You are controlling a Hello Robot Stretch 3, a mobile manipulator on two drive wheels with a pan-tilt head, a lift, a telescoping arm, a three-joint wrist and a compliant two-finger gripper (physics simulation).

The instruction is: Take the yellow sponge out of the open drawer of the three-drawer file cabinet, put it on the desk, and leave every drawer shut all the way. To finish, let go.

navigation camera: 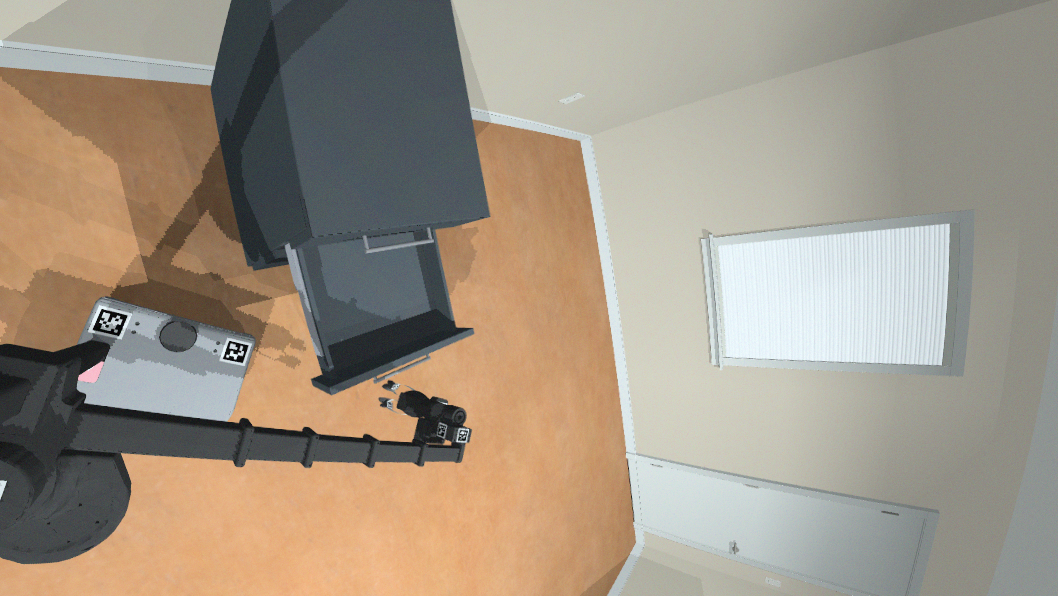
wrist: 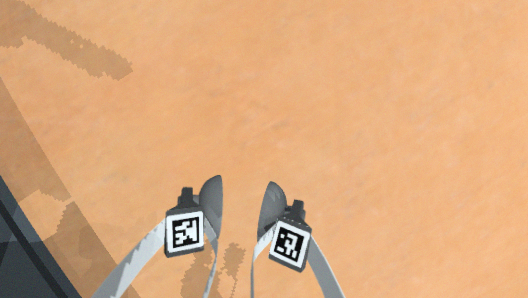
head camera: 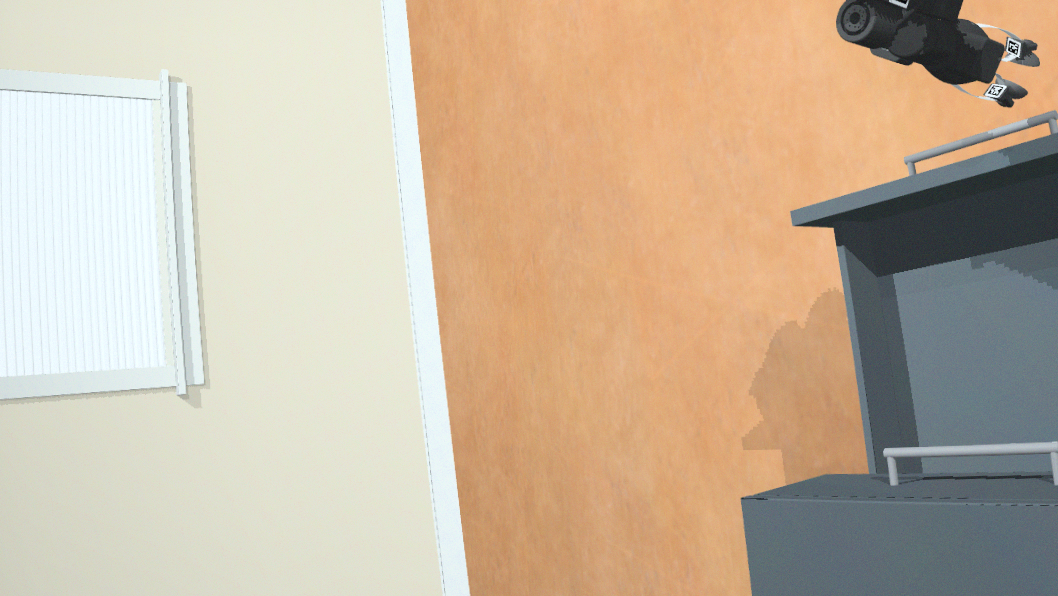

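The dark grey file cabinet (head camera: 888, 551) (navigation camera: 384, 118) has one drawer (head camera: 925, 183) (navigation camera: 384, 342) pulled far out, below a shut drawer with a grey handle (head camera: 969, 450) (navigation camera: 399, 245). I cannot tell if the open one is middle or bottom. No yellow sponge shows on the visible part of its floor; the strip behind its front panel is hidden. The sponge and the desk do not show in these views. My gripper (head camera: 1023, 76) (navigation camera: 384, 394) (wrist: 243, 198) is part open with nothing between its fingers, just outside the open drawer's front handle (head camera: 977, 137) (navigation camera: 401, 368).
My extended arm (navigation camera: 273, 444) runs out from the mast past the drawer's front. My base (navigation camera: 170, 377) stands left of the drawer. A wall with a window blind (head camera: 81, 229) (navigation camera: 832, 292) and a white door (navigation camera: 777, 510) stands across the orange floor (head camera: 592, 296) (navigation camera: 533, 370) (wrist: 350, 100).
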